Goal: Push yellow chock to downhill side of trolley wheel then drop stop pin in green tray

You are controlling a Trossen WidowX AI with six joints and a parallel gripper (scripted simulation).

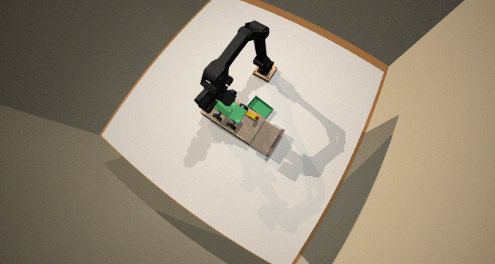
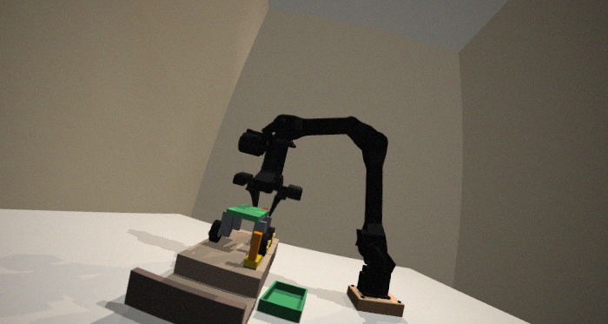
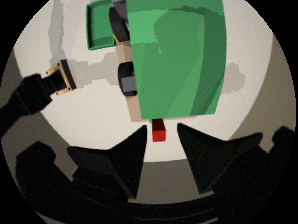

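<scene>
My gripper tip is 10 mm past the red-headed stop pin and 20 mm above it. Also, from my gripper tip: brown ramp 20 mm ahead, 100 mm to the left, 100 mm below; then yellow chock 30 mm behind, 190 mm to the left, 60 mm below; then trolley 20 mm ahead, 90 mm to the left, 30 mm below.
</scene>
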